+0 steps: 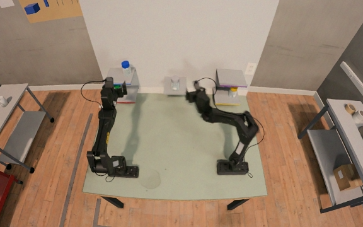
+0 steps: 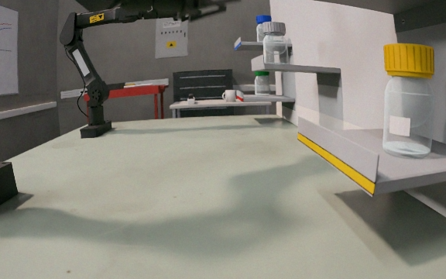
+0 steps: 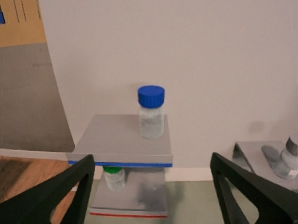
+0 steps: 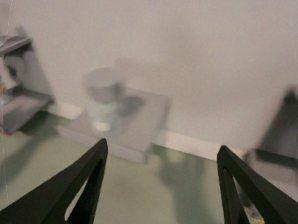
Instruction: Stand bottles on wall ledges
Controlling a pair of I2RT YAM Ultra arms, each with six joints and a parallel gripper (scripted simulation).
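Now: the grey-capped bottle 34 cm to the right of my left hand, 18 cm below it and 16 cm ahead of it. The rest, counted from my left hand: yellow-capped bottle (78 cm to the right, 28 cm below, 18 cm ahead); then blue-capped bottle (22 cm ahead, 9 cm below); then yellow strip (74 cm to the right, 33 cm below, 10 cm ahead).
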